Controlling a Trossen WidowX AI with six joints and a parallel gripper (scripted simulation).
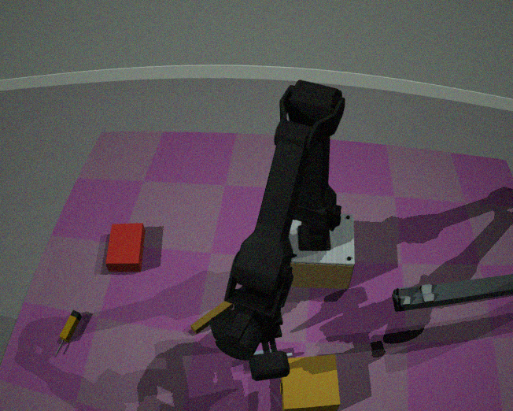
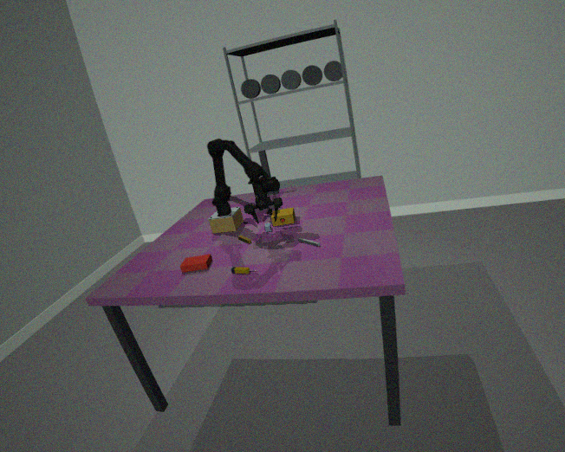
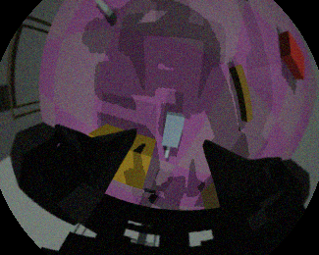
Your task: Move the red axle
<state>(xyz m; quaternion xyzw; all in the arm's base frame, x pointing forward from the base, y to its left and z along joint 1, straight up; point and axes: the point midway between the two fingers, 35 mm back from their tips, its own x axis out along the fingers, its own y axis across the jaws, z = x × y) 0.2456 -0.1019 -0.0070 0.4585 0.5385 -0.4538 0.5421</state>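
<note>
Now: gripper tip 3 cm above the grey-blue peg, 2 cm to the right of it and 1 cm past it. From my gripper tip the other things lie so: red block (31 cm to the right, 28 cm behind, 3 cm below); then brown rod (10 cm to the right, 10 cm behind, 4 cm below); then yellow beam (9 cm to the left, 7 cm ahead, 2 cm below).
</note>
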